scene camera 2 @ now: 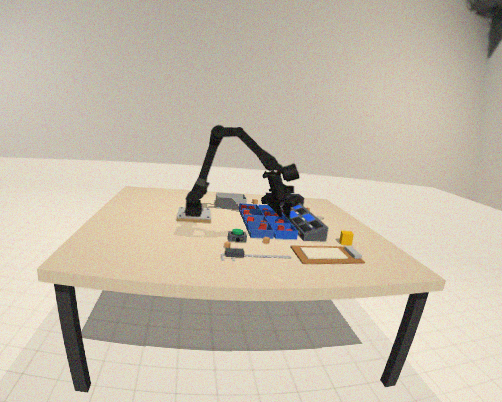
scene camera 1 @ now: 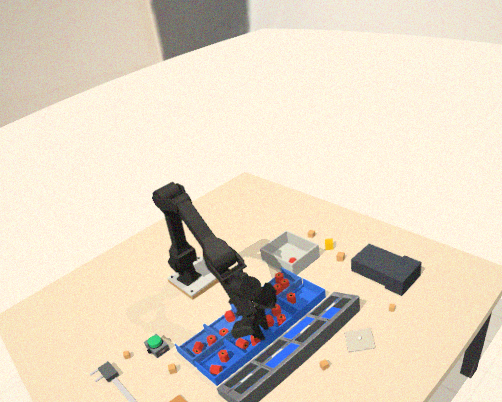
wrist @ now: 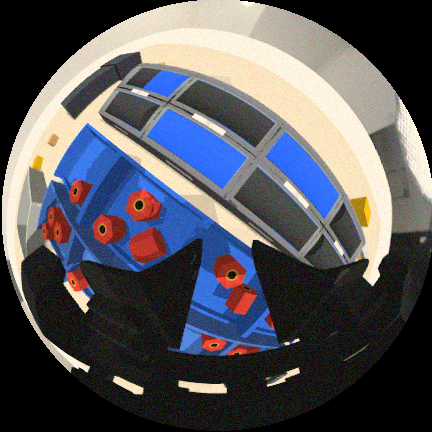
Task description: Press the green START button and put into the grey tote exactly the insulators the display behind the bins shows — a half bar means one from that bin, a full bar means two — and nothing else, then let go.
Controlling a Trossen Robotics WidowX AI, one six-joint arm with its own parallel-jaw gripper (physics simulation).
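Pixels of known places: gripper, fingertip midpoint: (scene camera 2: 284, 217) (scene camera 1: 265, 334) (wrist: 226, 244); arm's base, origin of the base link: (scene camera 2: 192, 213) (scene camera 1: 189, 277).
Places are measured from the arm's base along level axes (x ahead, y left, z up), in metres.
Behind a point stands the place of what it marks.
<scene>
My gripper (scene camera 1: 255, 335) @[x 0.397, y -0.057, z 0.014 m] (scene camera 2: 283, 215) @[x 0.397, y -0.057, z 0.014 m] (wrist: 226, 244) @[x 0.397, y -0.057, z 0.014 m] is partly open and empty, low over the blue bins (scene camera 1: 196, 364) @[x 0.312, y -0.243, z 0.007 m] (scene camera 2: 286, 234) @[x 0.345, y -0.245, z -0.003 m] (wrist: 106, 150). In the wrist view, an upright red insulator (wrist: 222, 265) @[x 0.379, y -0.065, z 0.009 m] and a tilted red insulator (wrist: 240, 302) @[x 0.353, y -0.103, z 0.008 m] show in the gap between the fingers; contact cannot be told. Several other red insulators lie in the bins. The display (scene camera 1: 320, 343) @[x 0.533, y 0.011, z -0.005 m] (scene camera 2: 316, 232) @[x 0.461, y -0.269, z 0.014 m] (wrist: 257, 155) @[x 0.477, y -0.040, z 0.021 m] shows blue bars in three cells, one beside a dark part. The grey tote (scene camera 1: 306, 261) @[x 0.288, y 0.269, z 0.002 m] (scene camera 2: 231, 201) @[x 0.205, y 0.210, z 0.016 m] holds a red insulator (scene camera 1: 292, 260) @[x 0.250, y 0.244, z 0.008 m]. The green START button (scene camera 1: 155, 341) @[x 0.159, y -0.265, z 0.018 m] (scene camera 2: 237, 232) @[x 0.144, y -0.282, z 0.013 m] stands near the bins.
A dark block (scene camera 1: 382, 268) @[x 0.539, y 0.330, z 0.029 m] (wrist: 92, 90) @[x 0.495, y 0.316, z 0.004 m] lies beyond the display's far end. A yellow block (scene camera 1: 328, 244) @[x 0.298, y 0.382, z 0.001 m] and small orange cubes (scene camera 1: 340, 256) @[x 0.368, y 0.350, z -0.002 m] lie near the tote. A caliper-like tool (scene camera 1: 108, 371) @[x 0.119, y -0.423, z -0.003 m] (scene camera 2: 235, 253) @[x 0.109, y -0.442, z -0.007 m] and a brown-framed board (scene camera 2: 298, 253) @[x 0.334, y -0.417, z -0.016 m] lie past the button.
</scene>
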